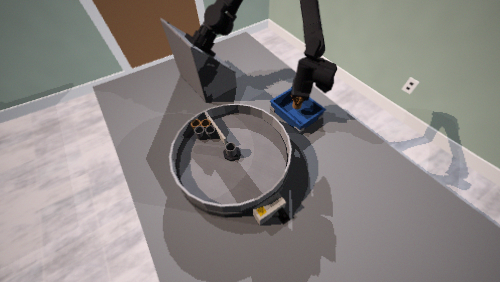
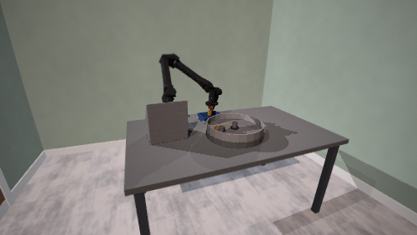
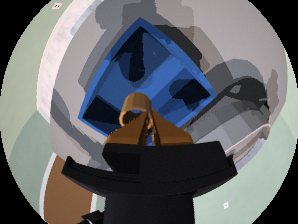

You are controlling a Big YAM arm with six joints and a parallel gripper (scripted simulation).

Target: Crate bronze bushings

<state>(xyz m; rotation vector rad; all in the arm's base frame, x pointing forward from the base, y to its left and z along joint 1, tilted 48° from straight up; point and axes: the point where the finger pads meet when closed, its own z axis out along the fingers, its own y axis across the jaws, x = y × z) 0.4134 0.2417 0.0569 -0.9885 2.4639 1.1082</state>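
Now: hand 50 mm above the blue crate, 10 mm to the right of it and 10 mm past it. Also, from my hand: round turning table 350 mm to the right, 30 mm ahead, 20 mm below.
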